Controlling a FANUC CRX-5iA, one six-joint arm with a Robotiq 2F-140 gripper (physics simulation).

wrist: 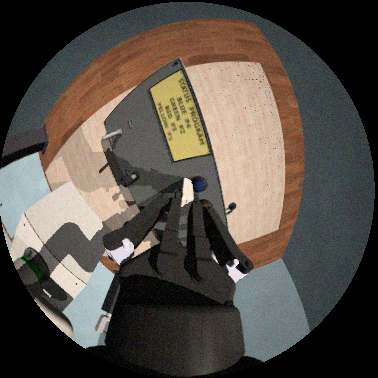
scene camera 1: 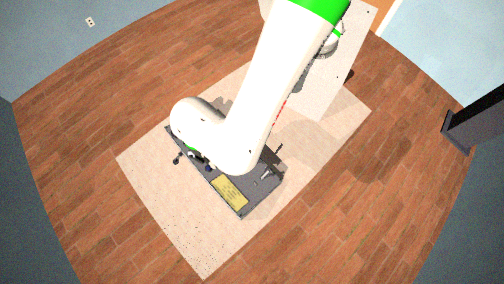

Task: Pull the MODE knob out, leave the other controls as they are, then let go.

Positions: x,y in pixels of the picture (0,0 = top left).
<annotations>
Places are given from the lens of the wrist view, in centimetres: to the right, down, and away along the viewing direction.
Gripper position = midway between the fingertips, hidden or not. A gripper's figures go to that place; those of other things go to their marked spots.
gripper [wrist: 185,185]: 0, -1, 23
grey control panel [wrist: 162,137]: -4, -9, 20
</annotations>
